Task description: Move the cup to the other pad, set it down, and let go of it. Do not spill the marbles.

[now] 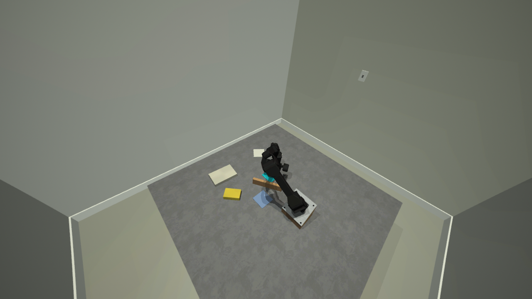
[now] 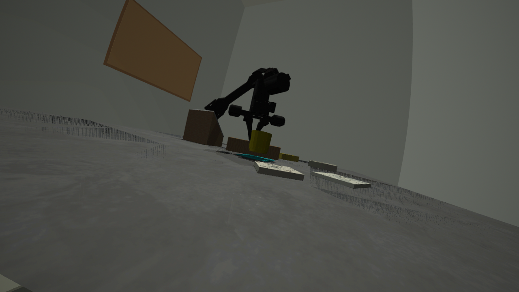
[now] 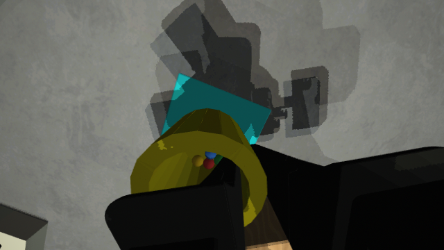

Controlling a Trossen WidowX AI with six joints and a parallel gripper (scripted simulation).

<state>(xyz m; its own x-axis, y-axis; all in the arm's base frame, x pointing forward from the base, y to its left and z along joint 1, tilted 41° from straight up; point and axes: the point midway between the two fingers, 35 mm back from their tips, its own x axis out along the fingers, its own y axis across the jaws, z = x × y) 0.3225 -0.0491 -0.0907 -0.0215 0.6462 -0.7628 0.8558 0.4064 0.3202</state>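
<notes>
The cyan pad is 6 cm below my gripper tip, 2 cm to the left of it and 2 cm ahead of it. Also, from my gripper tip: yellow cup: 2 cm ahead, 1 cm to the left; then wooden bar: 11 cm to the left, 4 cm below, 3 cm behind; then light blue pad: 20 cm to the left, 9 cm behind, 6 cm below.
</notes>
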